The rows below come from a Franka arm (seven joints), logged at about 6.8 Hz.
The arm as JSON. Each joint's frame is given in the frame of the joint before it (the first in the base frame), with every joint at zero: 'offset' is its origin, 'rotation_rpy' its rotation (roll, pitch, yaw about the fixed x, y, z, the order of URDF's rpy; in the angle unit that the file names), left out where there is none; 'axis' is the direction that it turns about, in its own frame. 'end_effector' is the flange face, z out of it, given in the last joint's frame.
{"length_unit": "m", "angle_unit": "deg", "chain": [
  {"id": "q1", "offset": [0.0, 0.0, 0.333], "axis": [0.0, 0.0, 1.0]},
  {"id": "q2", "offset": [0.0, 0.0, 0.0], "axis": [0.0, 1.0, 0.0]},
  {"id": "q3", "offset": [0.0, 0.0, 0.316], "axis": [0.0, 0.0, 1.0]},
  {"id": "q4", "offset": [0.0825, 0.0, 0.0], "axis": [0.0, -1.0, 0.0]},
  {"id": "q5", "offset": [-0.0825, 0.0, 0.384], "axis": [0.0, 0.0, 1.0]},
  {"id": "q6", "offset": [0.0, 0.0, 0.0], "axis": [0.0, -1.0, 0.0]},
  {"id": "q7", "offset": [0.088, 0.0, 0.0], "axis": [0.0, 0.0, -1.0]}
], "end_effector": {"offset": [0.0, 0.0, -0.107], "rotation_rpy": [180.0, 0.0, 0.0]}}
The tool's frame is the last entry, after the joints.
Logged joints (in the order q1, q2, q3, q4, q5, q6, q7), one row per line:
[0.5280 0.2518 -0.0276 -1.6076 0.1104 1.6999 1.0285]
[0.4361 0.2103 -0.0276 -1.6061 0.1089 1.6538 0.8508]
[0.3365 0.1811 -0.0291 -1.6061 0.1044 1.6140 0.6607]
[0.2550 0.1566 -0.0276 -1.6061 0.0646 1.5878 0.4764]
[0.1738 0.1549 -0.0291 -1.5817 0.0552 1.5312 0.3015]
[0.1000 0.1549 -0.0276 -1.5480 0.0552 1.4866 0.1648]
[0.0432 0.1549 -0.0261 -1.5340 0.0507 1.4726 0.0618]
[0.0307 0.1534 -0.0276 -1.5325 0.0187 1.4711 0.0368]
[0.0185 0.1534 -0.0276 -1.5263 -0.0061 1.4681 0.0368]
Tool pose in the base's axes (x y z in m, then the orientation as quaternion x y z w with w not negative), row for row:
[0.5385 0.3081 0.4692 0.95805 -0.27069 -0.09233 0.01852]
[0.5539 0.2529 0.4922 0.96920 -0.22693 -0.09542 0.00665]
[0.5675 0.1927 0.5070 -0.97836 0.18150 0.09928 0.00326]
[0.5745 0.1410 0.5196 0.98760 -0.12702 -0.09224 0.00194]
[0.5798 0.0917 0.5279 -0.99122 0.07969 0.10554 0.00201]
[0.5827 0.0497 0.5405 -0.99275 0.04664 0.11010 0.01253]
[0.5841 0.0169 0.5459 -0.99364 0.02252 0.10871 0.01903]
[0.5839 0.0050 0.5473 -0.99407 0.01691 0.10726 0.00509]
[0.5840 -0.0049 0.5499 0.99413 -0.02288 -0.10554 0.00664]
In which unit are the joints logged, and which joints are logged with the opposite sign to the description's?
The joints are logged in radians. Opposite sign: none.
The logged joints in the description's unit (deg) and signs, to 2 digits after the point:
[30.25 14.43 -1.58 -92.11 6.33 97.40 58.93]
[24.99 12.05 -1.58 -92.02 6.24 94.76 48.75]
[19.28 10.38 -1.67 -92.02 5.98 92.48 37.86]
[14.61 8.97 -1.58 -92.02 3.70 90.97 27.30]
[9.96 8.88 -1.67 -90.62 3.16 87.73 17.27]
[5.73 8.88 -1.58 -88.69 3.16 85.18 9.44]
[2.48 8.88 -1.50 -87.89 2.90 84.37 3.54]
[1.76 8.79 -1.58 -87.81 1.07 84.29 2.11]
[1.06 8.79 -1.58 -87.45 -0.35 84.12 2.11]

